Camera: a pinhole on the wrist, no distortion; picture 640 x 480 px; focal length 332.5 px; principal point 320.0 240.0 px. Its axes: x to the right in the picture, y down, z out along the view. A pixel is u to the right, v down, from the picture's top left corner.
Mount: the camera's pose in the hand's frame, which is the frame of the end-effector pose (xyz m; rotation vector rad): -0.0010 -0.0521 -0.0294 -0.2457 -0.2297 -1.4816
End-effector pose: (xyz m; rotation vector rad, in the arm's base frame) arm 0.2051 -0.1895 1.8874 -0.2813 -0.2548 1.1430
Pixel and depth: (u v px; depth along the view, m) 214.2 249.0 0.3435
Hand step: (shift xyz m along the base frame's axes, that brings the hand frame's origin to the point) -0.2236 0.0835 0.1940
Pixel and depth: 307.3 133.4 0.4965
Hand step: -0.3025 -0.0689 0.3686
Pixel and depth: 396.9 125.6 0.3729
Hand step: -0.1423 -0.0931 0.3362
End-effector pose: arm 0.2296 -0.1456 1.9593 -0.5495 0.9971 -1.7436
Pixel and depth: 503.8 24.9 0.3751
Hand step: 0.3000 0.0865 0.3671
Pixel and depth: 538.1 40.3 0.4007
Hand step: 0.3039 0.0724 0.4264
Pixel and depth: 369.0 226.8 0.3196
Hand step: 0.2196 -0.0965 0.1629
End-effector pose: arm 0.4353 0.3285 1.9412 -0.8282 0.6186 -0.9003
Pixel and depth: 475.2 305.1 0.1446
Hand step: 0.0832 -0.0078 0.1243
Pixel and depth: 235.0 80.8 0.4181
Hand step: 0.2252 0.3598 0.0784
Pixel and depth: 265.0 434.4 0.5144
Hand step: 0.5569 -0.0249 0.0265
